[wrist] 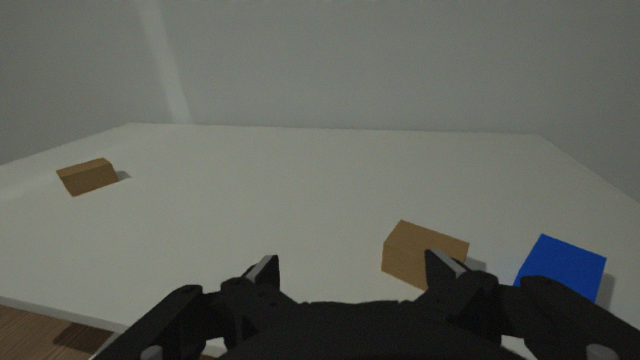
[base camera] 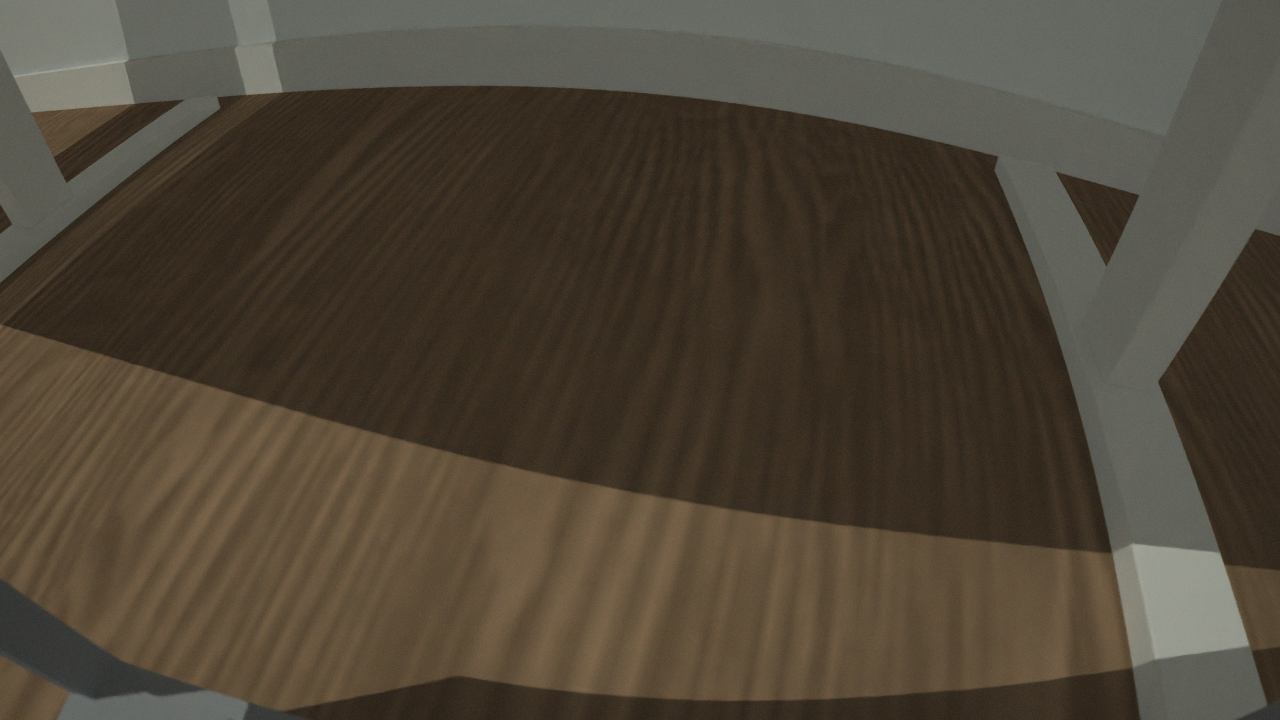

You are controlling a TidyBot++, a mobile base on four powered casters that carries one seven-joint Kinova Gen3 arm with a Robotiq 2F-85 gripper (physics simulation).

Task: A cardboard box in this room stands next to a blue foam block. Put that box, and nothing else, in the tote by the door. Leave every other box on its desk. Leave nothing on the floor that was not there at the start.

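Frame: origin at the arm's base, x right, y ahead, z up, level; millimetres.
Seen in the pictures: gripper, between the fingertips: point(wrist: 350, 268).
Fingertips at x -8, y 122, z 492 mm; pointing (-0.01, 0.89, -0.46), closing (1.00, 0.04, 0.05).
Note:
Pixels of each thing's top centre, then the offset from my fingertips to it. Level surfaces: height alone.
- brown cardboard box, centre of its top: point(wrist: 426, 243) dx +100, dy +155, dz -118 mm
- white desk, height of its surface: dz -168 mm
- blue foam block, centre of its top: point(wrist: 563, 263) dx +246, dy +133, dz -123 mm
- brown box, centre of its top: point(wrist: 83, 166) dx -608, dy +389, dz -118 mm
A brown cardboard box point(wrist: 410, 252) lies on the white desk point(wrist: 280, 200) in the wrist view, right of centre. A blue foam block point(wrist: 562, 267) lies just to its right, with a small gap between them. My gripper point(wrist: 350, 268) is open and empty. Its right finger overlaps part of the cardboard box in the wrist view, and the right finger's linkage hides the lower edge of the blue block. Whether the fingers touch the box cannot be told. The tote does not show in either view.
Another brown box point(wrist: 90, 177) lies at the far left of the desk. A grey wall point(wrist: 350, 65) stands behind the desk. In the base camera view, desk legs point(base camera: 1172, 205) point(base camera: 26, 152) with floor-level feet stand at the right and left, and a baseboard point(base camera: 626, 67) runs along the wall.

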